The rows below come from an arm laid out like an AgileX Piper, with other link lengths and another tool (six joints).
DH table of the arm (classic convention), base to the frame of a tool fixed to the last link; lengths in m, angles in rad. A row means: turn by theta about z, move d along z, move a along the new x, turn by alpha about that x. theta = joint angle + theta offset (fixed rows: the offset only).
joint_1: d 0.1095, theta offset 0, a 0, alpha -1.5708
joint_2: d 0, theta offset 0.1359, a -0.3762, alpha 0
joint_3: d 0, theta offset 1.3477, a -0.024, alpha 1.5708
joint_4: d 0.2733, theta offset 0, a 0, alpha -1.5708
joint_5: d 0, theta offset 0, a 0, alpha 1.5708
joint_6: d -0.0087, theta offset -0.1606, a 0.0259, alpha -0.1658
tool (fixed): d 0.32, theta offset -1.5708, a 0, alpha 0
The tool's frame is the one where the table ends.
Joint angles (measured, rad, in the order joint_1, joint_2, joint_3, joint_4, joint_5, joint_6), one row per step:
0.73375 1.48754 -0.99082 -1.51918 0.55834 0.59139
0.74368 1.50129 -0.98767 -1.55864 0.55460 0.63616
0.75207 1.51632 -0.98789 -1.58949 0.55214 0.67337
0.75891 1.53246 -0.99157 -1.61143 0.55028 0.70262
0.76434 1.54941 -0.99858 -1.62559 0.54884 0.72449
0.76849 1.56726 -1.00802 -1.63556 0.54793 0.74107
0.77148 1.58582 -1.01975 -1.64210 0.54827 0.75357
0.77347 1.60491 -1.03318 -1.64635 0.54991 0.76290
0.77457 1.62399 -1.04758 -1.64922 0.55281 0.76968
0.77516 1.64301 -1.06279 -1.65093 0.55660 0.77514
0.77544 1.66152 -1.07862 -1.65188 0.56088 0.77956
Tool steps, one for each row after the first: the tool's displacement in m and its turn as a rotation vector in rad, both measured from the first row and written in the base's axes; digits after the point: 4 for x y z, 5 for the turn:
0.0013 0.0088 -0.0032 0.00453 -0.00514 0.01324
0.0029 0.0169 -0.0067 0.00908 -0.00740 0.02358
0.0048 0.0245 -0.0105 0.01372 -0.00693 0.03119
0.0070 0.0314 -0.0142 0.01829 -0.00459 0.03638
0.0097 0.0378 -0.0178 0.02161 -0.00170 0.03988
0.0130 0.0435 -0.0211 0.02412 0.00107 0.04104
0.0168 0.0485 -0.0243 0.02563 0.00340 0.04016
0.0211 0.0527 -0.0272 0.02598 0.00495 0.03756
0.0257 0.0565 -0.0298 0.02621 0.00599 0.03363
0.0303 0.0600 -0.0321 0.02661 0.00630 0.02899

